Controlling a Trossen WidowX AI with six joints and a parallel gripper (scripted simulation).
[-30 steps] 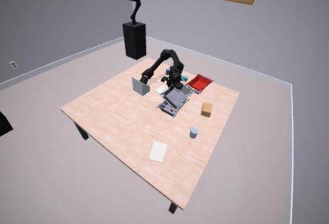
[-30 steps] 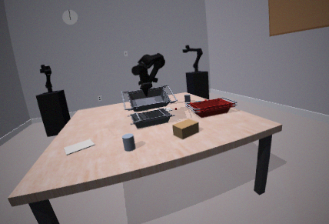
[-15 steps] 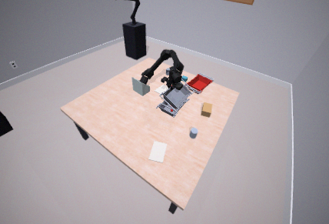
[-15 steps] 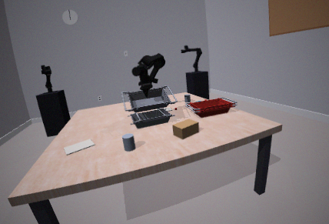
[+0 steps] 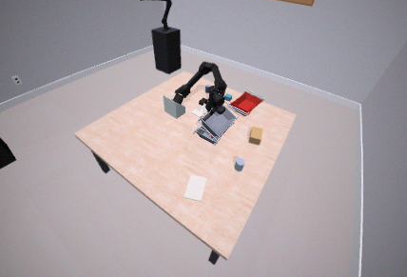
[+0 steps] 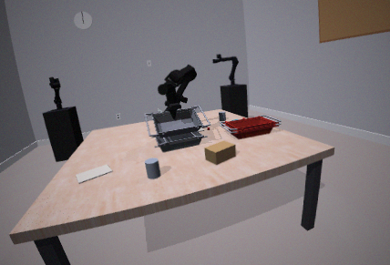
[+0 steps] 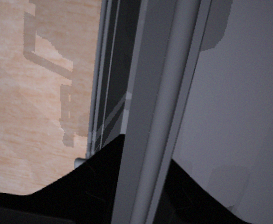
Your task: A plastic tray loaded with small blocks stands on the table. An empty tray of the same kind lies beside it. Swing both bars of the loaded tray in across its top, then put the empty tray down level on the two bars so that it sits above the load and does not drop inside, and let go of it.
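My gripper tip is now 7 cm short of the grey tray. The rest, counted from my gripper tip: tan box: 32 cm ahead, 14 cm to the left, 12 cm below; teal block: 9 cm behind, 46 cm to the left, 13 cm below.
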